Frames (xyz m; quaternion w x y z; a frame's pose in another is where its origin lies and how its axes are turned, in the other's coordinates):
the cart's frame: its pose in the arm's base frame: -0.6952 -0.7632 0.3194 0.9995 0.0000 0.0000 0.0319
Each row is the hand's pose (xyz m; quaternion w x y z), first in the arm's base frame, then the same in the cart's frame.
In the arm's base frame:
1: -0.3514 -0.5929 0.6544 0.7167 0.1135 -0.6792 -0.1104
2: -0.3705 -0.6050 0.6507 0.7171 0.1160 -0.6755 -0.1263
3: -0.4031 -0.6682 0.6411 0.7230 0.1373 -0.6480 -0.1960
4: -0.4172 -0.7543 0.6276 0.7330 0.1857 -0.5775 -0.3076
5: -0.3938 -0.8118 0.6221 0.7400 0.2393 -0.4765 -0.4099
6: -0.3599 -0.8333 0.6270 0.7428 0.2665 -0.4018 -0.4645
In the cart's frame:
1: 0.3540 0.1480 0.3350 0.7128 0.0918 -0.6825 -0.1332
2: 0.3341 0.1372 0.3313 0.7127 0.0944 -0.6789 -0.1491
3: 0.2976 0.0762 0.3217 0.7164 0.1166 -0.6521 -0.2190
4: 0.2780 -0.0088 0.3082 0.7229 0.1672 -0.5832 -0.3308
5: 0.2977 -0.0677 0.3027 0.7266 0.2240 -0.4839 -0.4333
6: 0.3301 -0.0913 0.3076 0.7276 0.2535 -0.4101 -0.4880

